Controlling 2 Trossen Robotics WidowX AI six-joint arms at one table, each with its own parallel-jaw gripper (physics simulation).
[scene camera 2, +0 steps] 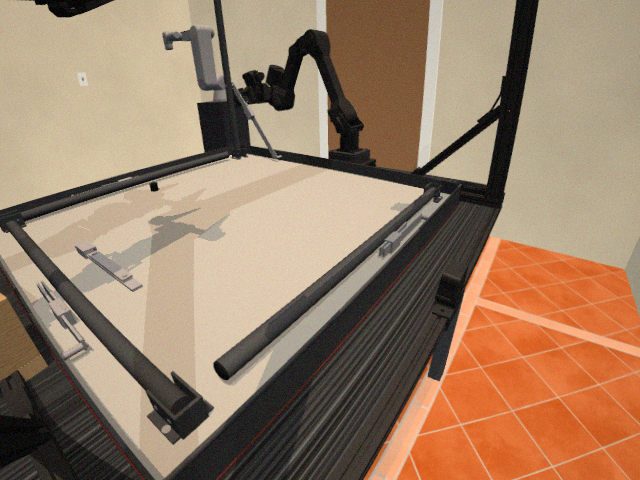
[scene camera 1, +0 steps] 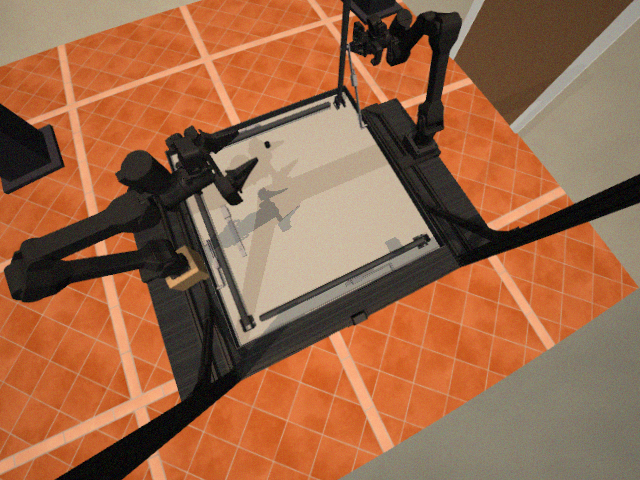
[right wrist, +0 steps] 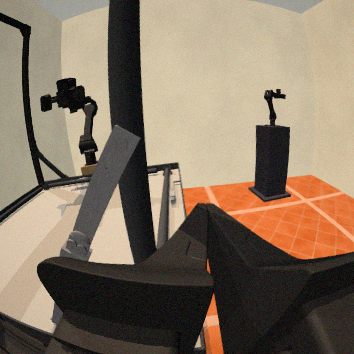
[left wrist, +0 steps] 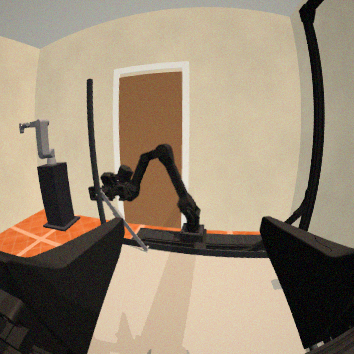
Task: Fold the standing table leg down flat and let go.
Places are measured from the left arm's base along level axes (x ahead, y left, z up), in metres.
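Where they show: left gripper, fingertip midpoint: [scene camera 1: 247,145] [right wrist: 51,94] [left wrist: 194,225]; right gripper, fingertip midpoint: [right wrist: 203,210] [left wrist: 94,198]; left arm's base, origin of the base link: [scene camera 1: 177,266] [right wrist: 91,163]; right arm's base, origin of the base link: [scene camera 2: 349,150] [scene camera 1: 422,140] [left wrist: 192,228].
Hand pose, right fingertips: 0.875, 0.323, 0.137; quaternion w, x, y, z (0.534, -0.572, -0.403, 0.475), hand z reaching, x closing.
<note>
Each offset is from my right fingertips to the centre of the thing, as dx, dy, dz. "pt": to the spot under its first point.
The standing table leg [scene camera 1: 343,56] [scene camera 2: 224,56] [left wrist: 92,125] [right wrist: 126,75] is upright at the back corner of the pale table underside [scene camera 1: 330,206] [scene camera 2: 310,222]. Its grey hinged brace {pt -0.031, -0.102, -0.033} [scene camera 1: 354,77] [scene camera 2: 251,116] [left wrist: 112,206] [right wrist: 105,185] slants from the leg to the underside. My right gripper [right wrist: 203,210] is shut and empty. In the right wrist view the leg and brace are left of its fingertips, and the leg's foot is hidden behind a finger. My left gripper [scene camera 1: 247,147] is open and empty above the underside's left part, well away from the leg.
Three legs lie folded along the edges: a far leg [scene camera 1: 289,121] [scene camera 2: 124,180], a left leg {pt -0.754, -0.363, -0.181} [scene camera 1: 222,258] [scene camera 2: 93,310] and a near leg [scene camera 1: 341,279] [scene camera 2: 320,294]. A small black peg {-0.397, -0.059, -0.185} [scene camera 1: 267,144] [scene camera 2: 154,186] stands on the underside. A wooden block [scene camera 1: 186,273] supports my left arm's base.
</note>
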